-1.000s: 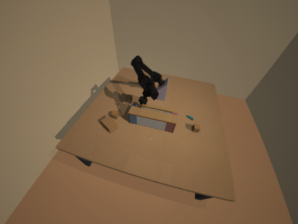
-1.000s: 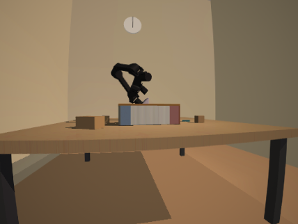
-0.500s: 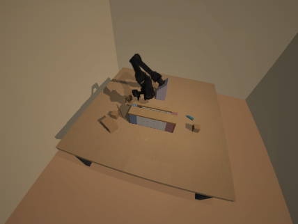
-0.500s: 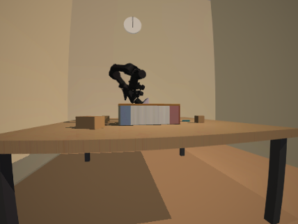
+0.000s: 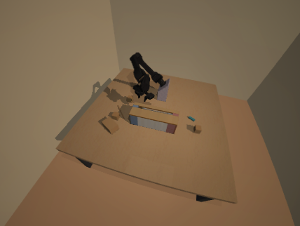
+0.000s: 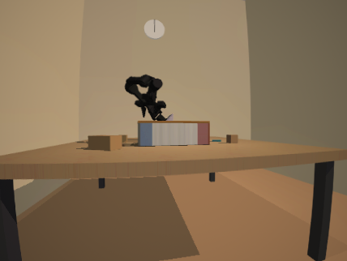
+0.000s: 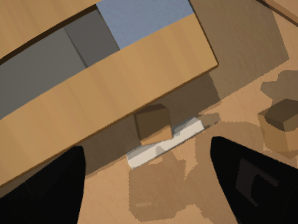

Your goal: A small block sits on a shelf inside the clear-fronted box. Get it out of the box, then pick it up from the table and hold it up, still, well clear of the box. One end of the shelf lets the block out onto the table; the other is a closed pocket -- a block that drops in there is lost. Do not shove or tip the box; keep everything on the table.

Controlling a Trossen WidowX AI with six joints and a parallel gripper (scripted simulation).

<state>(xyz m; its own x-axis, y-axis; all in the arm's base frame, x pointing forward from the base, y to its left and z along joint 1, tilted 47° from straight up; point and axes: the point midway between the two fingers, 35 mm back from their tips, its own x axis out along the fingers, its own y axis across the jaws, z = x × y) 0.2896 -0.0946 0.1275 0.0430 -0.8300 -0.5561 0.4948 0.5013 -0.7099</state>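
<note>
My gripper tip is 140 mm above the brown block, 30 mm past it and 10 mm to the left of it. Also, from my gripper tip: clear-fronted box (120 mm to the left, 90 mm below, 60 mm ahead); teal piece (470 mm to the left, 150 mm below, 10 mm behind).
</note>
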